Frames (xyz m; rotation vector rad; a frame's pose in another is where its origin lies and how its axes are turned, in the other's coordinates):
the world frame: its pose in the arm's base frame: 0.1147 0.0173 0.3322 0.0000 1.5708 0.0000
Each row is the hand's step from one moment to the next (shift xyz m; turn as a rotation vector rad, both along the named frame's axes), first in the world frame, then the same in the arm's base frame.
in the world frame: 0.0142 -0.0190 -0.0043 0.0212 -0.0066 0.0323
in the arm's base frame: -0.0043 -0.0190 -0.0142 0.0323 -0.0066 -0.0212
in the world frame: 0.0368 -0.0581 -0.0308 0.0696 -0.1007 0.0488
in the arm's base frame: -0.0308 -0.0581 -0.0368 0.0488 -0.1007 -0.0696
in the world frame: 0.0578 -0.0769 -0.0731 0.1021 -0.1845 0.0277
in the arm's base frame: -0.0731 -0.0769 -0.0578 0.0277 -0.1845 -0.1021
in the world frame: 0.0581 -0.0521 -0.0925 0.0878 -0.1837 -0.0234
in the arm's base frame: -0.0925 -0.0521 -0.0581 -0.0234 -0.1837 -0.0878
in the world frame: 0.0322 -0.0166 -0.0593 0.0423 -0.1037 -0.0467
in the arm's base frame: -0.0593 -0.0166 -0.0322 -0.0467 -0.1037 -0.0423
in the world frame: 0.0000 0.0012 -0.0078 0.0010 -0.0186 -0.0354
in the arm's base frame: -0.0078 0.0012 0.0000 -0.0354 -0.0186 -0.0010
